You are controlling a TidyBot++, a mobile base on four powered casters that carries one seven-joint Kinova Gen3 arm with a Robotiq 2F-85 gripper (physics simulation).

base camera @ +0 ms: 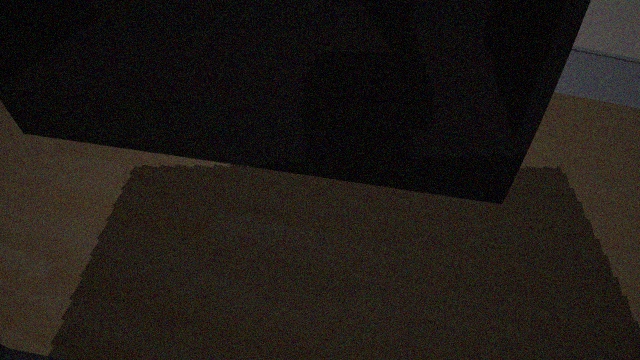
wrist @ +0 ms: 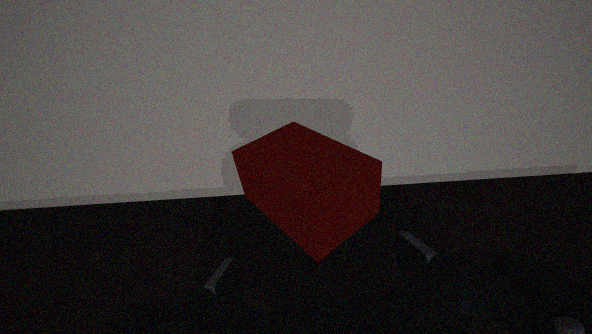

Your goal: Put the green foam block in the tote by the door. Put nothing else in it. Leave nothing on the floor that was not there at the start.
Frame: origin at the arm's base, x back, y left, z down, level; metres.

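Seen in the pictures: gripper, fingertip midpoint: (wrist: pixel 318 262).
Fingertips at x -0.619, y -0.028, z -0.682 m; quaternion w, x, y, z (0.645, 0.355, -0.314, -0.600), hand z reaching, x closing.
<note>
A point is followed by its place in that frame.
My gripper (wrist: pixel 318 262) {x -0.619, y -0.028, z -0.682 m} is open, its two fingertips wide apart low in the wrist view, with nothing between them. A dark red block (wrist: pixel 312 185) {x -0.652, y -0.033, z -0.708 m} stands on a black surface just beyond and between the fingertips, a corner turned toward me. I cannot tell whether it touches them. The green foam block and the tote by the door do not show in either view.
A large black box-like piece of furniture (base camera: pixel 250 90) {x -0.477, y 0.100, z 0.297 m} fills the upper base camera view, with a shadow on the brown floor (base camera: pixel 45 210) {x -0.361, y 0.402, z 0.397 m} before it. A pale wall (wrist: pixel 125 90) {x -0.767, y 0.097, z -0.749 m} (base camera: pixel 612 30) {x -0.645, y -0.465, z 0.268 m} stands behind the black surface (wrist: pixel 100 250) {x -0.679, y 0.126, z -0.663 m}.
</note>
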